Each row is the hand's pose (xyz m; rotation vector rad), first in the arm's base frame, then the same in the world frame.
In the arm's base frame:
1: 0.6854 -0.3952 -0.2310 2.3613 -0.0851 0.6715
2: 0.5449 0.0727 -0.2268 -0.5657 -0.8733 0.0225
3: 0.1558 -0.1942 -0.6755 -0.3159 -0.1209 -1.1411
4: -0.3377 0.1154 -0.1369 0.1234 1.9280 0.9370
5: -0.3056 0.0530 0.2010 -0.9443 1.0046 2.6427
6: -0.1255 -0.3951 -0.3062 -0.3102 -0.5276 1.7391
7: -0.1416 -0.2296 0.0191 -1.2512 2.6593 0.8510
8: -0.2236 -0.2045 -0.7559 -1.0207 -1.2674 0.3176
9: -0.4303 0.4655 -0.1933 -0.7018 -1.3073 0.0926
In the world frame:
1: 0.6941 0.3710 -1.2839 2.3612 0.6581 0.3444
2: 0.3753 0.7377 -1.2338 -0.4532 -0.5692 0.5821
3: 0.0080 0.2538 -1.4680 -0.6041 0.1083 -0.6139
4: -0.3334 0.4533 -0.7801 -0.2029 2.4617 1.1370
5: -0.1549 0.4802 -0.4859 0.5422 -0.9004 -2.5186
6: 0.0020 0.0416 -1.0088 0.1005 -0.1816 2.1954
7: 0.0363 0.2519 -0.7121 1.4378 -2.1038 -0.8385
8: -0.3280 0.0810 -1.3799 -0.7177 -1.0806 0.9139
9: -0.5836 0.7202 -0.8018 -0.4555 -1.0309 0.6517

